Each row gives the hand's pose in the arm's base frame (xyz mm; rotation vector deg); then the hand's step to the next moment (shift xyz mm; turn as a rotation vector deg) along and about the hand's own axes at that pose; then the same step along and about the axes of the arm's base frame.
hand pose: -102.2 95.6 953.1 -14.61 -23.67 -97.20
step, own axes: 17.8 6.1 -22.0 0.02 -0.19 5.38
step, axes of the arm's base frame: 4.4 -25.9 -12.2 -0.53 2.21 4.88
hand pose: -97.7 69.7 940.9 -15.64 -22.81 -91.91
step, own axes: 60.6 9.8 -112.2 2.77 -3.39 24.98
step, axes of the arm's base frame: 12.4 -101.9 -76.3 -5.18 7.95 23.52
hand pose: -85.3 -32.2 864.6 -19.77 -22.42 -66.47
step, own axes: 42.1 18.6 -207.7 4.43 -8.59 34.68
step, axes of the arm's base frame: 56.7 -122.5 -164.5 -10.60 9.15 33.17
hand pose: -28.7 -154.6 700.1 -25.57 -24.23 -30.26
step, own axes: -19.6 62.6 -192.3 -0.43 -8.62 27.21
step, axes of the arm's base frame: 71.1 -41.1 -185.9 -12.43 7.23 24.66
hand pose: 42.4 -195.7 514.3 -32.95 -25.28 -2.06
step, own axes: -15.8 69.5 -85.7 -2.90 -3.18 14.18
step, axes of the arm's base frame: 30.1 11.3 -106.7 -8.70 4.63 11.07
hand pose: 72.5 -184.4 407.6 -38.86 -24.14 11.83
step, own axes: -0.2 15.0 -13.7 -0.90 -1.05 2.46
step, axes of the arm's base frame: 5.1 3.7 -19.3 -1.84 0.30 2.12
